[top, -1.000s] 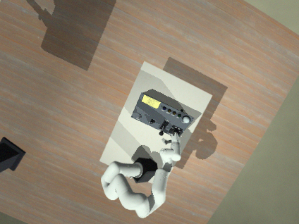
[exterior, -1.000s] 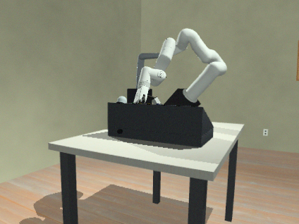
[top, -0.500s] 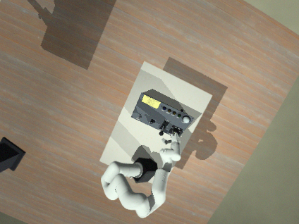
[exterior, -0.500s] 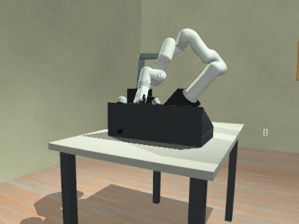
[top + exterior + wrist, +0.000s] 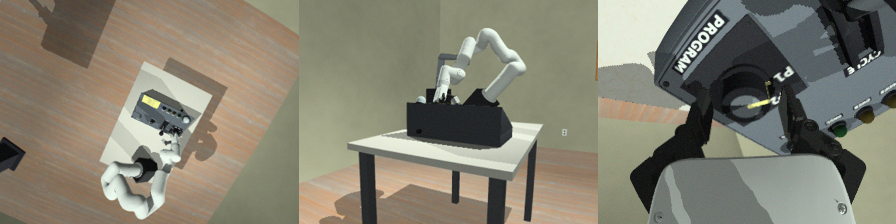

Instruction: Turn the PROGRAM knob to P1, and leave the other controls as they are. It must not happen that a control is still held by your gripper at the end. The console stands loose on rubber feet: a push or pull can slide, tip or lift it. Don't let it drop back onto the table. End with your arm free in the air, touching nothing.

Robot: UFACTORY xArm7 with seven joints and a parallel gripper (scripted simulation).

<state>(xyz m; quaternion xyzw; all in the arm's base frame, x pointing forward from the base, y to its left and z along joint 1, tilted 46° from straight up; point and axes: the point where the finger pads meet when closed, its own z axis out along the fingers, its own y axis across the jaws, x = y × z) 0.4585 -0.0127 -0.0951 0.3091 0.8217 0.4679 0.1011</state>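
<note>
The cycle lever lies 4 cm behind my hand and 11 cm to the left of it. Round my hand: dark grey console 19 cm to the left, 4 cm below; then small knob 5 cm behind, 23 cm to the left, 1 cm below.
</note>
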